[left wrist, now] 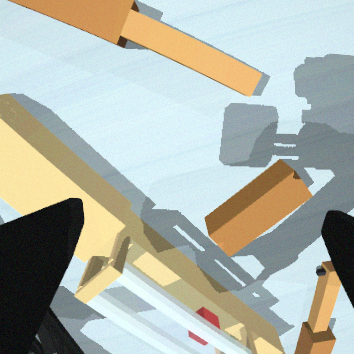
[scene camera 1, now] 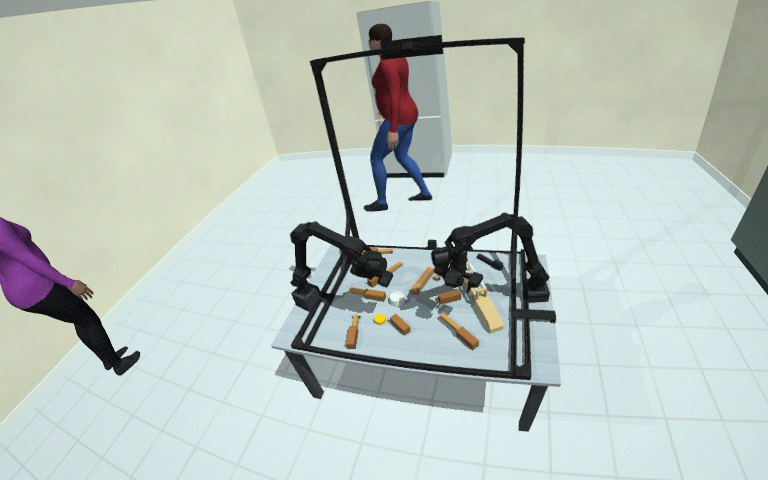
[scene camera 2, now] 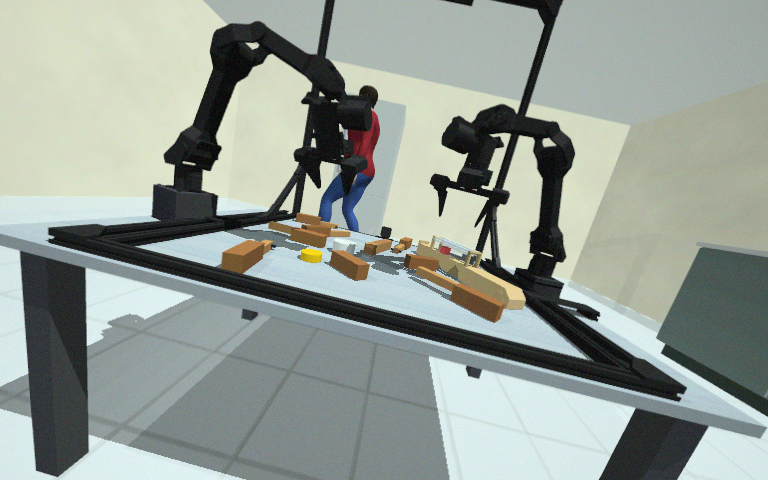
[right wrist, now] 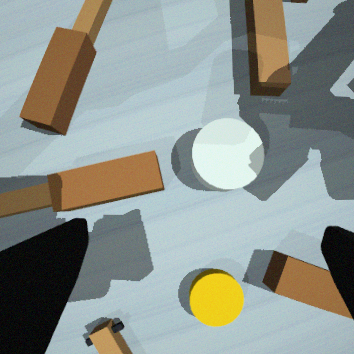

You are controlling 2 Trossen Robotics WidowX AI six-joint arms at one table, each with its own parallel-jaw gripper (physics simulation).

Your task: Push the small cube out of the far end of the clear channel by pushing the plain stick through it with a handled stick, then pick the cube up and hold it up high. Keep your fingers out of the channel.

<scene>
My left gripper is open, with nothing in its grasp. My right gripper is open and holds nothing. Also in view: a yellow disc.
My left gripper shows as well in the left wrist view and in scene camera 1. My right gripper is seen too in the right wrist view.
</scene>
